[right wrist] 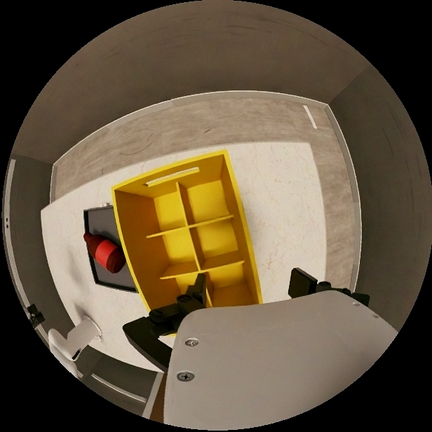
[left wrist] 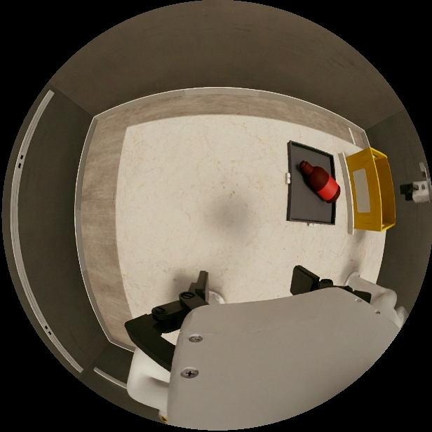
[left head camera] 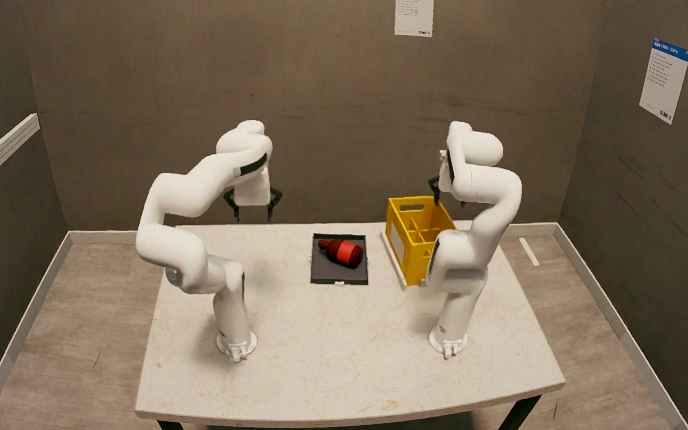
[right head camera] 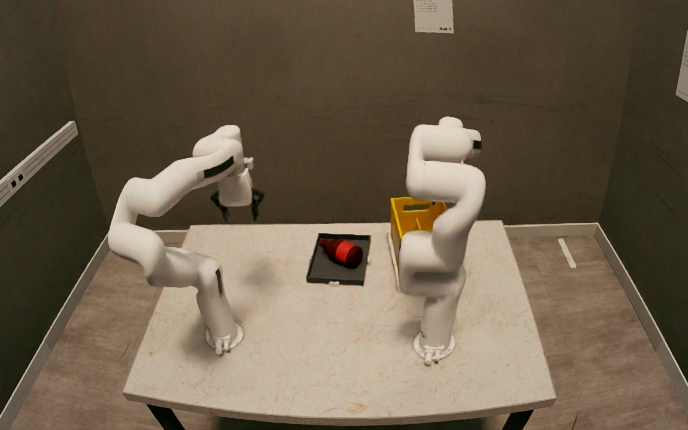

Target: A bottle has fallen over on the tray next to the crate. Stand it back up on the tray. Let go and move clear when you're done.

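Frame: origin at the left arm's base, x ahead, y left, z up, level; millimetres.
Seen in the pictures: left gripper, fingertip midpoint: (left head camera: 253, 219) (right head camera: 241, 219); right gripper, fingertip midpoint: (left head camera: 449, 204) (right head camera: 447, 204); left arm's base at its link origin: (left head camera: 236, 342) (right head camera: 224, 336); right arm's base at its link origin: (left head camera: 448, 339) (right head camera: 434, 344).
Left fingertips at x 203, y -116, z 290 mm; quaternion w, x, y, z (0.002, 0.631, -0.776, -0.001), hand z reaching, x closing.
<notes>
Offsets run from my left fingertips to a thing's middle. "spot": to the spot under its first point.
A dark red bottle with a bright red label @[dx +111, dy -301, dz -248 mm] (left head camera: 346, 252) (right head camera: 347, 253) (left wrist: 326, 187) (right wrist: 107, 255) lies on its side on the black tray @[dx +103, dy -300, dz -277 mm] (left head camera: 322, 280) (right head camera: 319, 279) (left wrist: 311, 218) (right wrist: 89, 220). In both head camera views its neck points to the left and slightly away from the arms' bases. My left gripper (left head camera: 253, 215) (right head camera: 240, 215) (left wrist: 252, 283) is open and empty, in the air to the left of the tray. My right gripper (left head camera: 449, 201) (right wrist: 250, 285) is open and empty above the crate; its fingers are hidden behind the arm in the right head camera view.
The yellow crate @[dx +40, dy -575, dz -202 mm] (left head camera: 411, 253) (right head camera: 400, 212) (left wrist: 388, 192) (right wrist: 120, 210), with dividers inside, stands to the right of the tray. A low white strip @[spot: dx +32, dy -471, dz -262 mm] (left head camera: 393, 259) (right head camera: 393, 262) (left wrist: 346, 192) runs between them. The right arm partly hides the crate in both head camera views.
</notes>
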